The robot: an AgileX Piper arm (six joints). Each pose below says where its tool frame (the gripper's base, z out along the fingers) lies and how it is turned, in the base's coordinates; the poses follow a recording.
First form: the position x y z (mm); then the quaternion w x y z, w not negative.
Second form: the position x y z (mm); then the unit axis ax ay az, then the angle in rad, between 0 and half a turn. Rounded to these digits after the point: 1 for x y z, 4 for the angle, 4 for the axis.
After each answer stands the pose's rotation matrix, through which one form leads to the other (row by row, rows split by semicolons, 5 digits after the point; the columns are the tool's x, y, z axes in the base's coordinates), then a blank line. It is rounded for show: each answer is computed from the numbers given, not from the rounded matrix.
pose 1, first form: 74.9 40.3 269.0 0.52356 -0.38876 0.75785 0.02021
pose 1, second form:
74.9 40.3 269.0 -0.4563 0.8895 0.0237 2.0395
-0.14950 -0.61041 0.77785; -0.56808 0.69691 0.43771; -0.80928 -0.37645 -0.45095

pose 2, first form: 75.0 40.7 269.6 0.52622 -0.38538 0.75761 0.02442
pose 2, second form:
75.0 40.7 269.6 -0.4532 0.8909 0.0287 2.0333
-0.14914 -0.60964 0.77852; -0.55824 0.70177 0.44259; -0.81617 -0.36859 -0.44499

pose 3, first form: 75.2 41.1 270.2 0.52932 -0.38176 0.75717 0.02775
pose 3, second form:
75.2 41.1 270.2 -0.4500 0.8924 0.0327 2.0260
-0.14816 -0.60749 0.78039; -0.54874 0.70698 0.44617; -0.82276 -0.36212 -0.43810

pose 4, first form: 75.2 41.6 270.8 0.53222 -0.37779 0.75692 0.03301
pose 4, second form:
75.2 41.6 270.8 -0.4462 0.8941 0.0390 2.0192
-0.14803 -0.60705 0.78075; -0.53678 0.71237 0.45211; -0.83064 -0.35216 -0.43130

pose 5, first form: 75.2 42.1 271.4 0.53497 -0.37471 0.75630 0.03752
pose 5, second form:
75.2 42.1 271.4 -0.4435 0.8952 0.0444 2.0126
-0.14680 -0.60693 0.78108; -0.52664 0.71637 0.45767; -0.83732 -0.34417 -0.42480

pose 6, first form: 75.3 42.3 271.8 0.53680 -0.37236 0.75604 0.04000
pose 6, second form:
75.3 42.3 271.8 -0.4413 0.8961 0.0474 2.0083
-0.14639 -0.60598 0.78189; -0.52009 0.71950 0.46025; -0.84147 -0.33928 -0.42049

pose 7, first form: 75.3 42.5 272.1 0.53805 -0.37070 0.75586 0.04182
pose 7, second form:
75.3 42.5 272.1 -0.4398 0.8967 0.0496 2.0053
-0.14616 -0.60540 0.78238; -0.51540 0.72166 0.46214; -0.84440 -0.33569 -0.41750

